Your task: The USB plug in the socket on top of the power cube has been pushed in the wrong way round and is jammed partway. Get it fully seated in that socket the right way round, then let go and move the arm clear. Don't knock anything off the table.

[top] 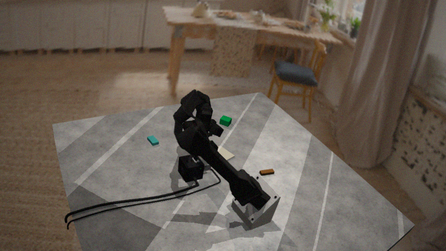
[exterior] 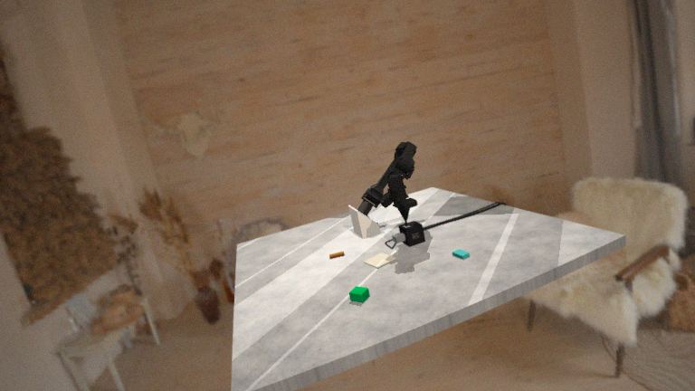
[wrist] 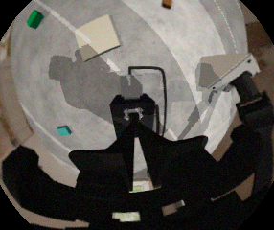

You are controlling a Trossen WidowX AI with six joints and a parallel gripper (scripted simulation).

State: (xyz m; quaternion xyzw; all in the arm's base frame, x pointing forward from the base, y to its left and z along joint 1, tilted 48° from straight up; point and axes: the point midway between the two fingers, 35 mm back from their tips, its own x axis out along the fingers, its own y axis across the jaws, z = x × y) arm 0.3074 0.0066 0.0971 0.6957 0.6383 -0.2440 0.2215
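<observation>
My gripper tip is 20 mm above the dark USB plug. The rest, counted from my gripper tip: brown block: 290 mm to the right, 130 mm behind, 100 mm below; teal block: 270 mm ahead, 100 mm below, 60 mm to the left; white card: 180 mm to the right, 100 mm below, 70 mm ahead.
</observation>
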